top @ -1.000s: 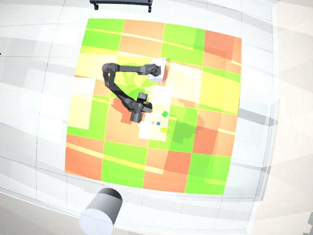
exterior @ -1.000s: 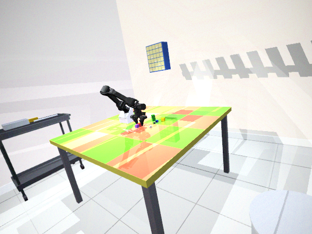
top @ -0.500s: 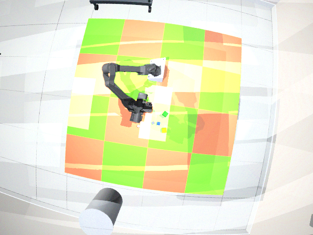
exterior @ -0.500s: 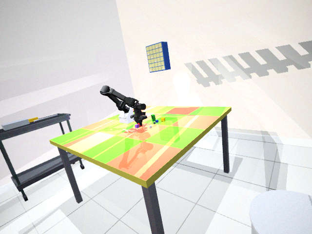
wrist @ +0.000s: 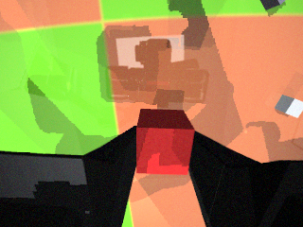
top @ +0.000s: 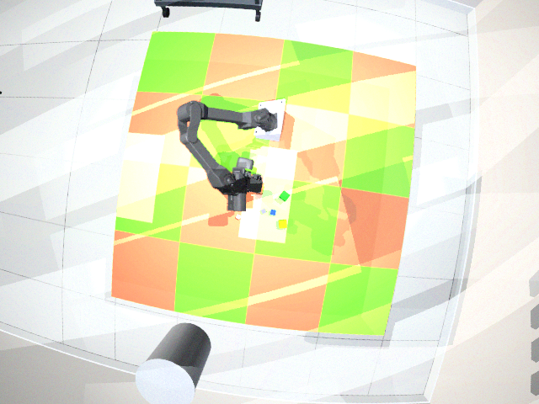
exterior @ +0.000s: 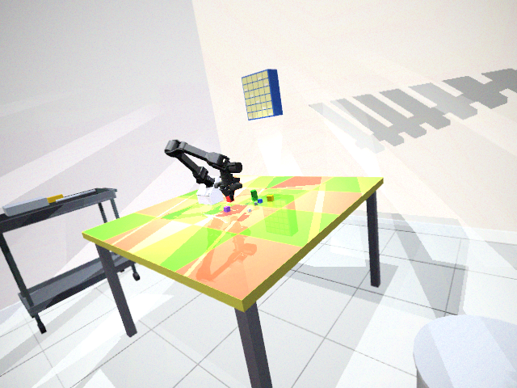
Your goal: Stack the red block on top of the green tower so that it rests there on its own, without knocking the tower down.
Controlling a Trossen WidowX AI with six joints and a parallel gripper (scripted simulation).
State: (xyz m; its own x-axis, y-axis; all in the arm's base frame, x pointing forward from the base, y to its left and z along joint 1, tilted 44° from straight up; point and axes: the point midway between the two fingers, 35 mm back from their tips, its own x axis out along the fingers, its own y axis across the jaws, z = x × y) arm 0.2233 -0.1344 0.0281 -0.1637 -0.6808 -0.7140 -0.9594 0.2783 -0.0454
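My gripper tip is 1 cm past the purple block, 3 cm to the left of it and 4 cm above it. The rest, counted from my gripper tip: yellow block 16 cm ahead, 16 cm to the left, 4 cm below; red block 1 cm above; blue block 12 cm ahead, 12 cm to the left, 4 cm below.
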